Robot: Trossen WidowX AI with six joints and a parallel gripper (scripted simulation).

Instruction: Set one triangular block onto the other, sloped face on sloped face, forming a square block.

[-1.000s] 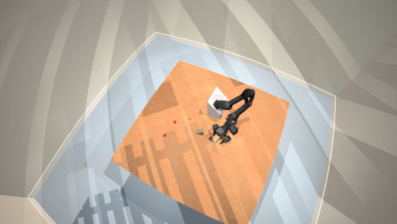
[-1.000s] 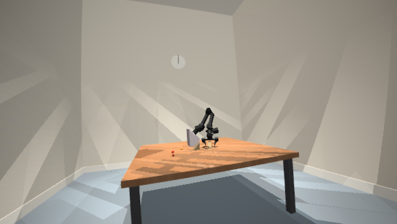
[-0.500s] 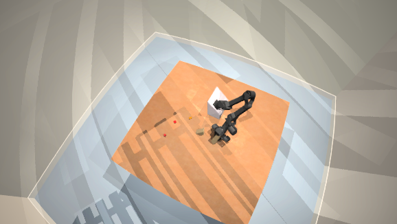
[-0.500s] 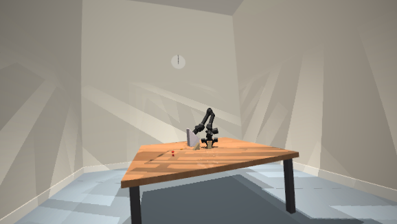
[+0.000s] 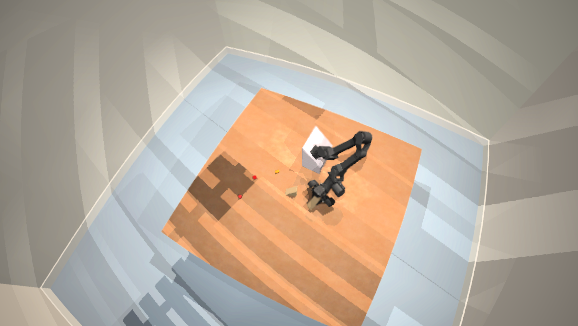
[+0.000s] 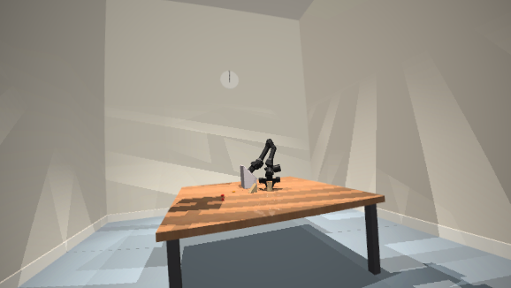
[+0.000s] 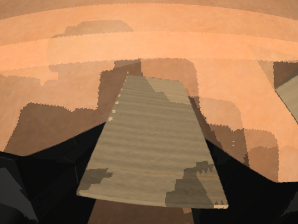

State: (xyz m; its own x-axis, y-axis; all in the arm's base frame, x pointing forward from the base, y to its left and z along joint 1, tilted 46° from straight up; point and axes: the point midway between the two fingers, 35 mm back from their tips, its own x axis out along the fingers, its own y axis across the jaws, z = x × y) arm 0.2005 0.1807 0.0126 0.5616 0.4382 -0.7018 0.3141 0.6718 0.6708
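Right now my gripper tip is 1 cm past the pale wooden triangular block.
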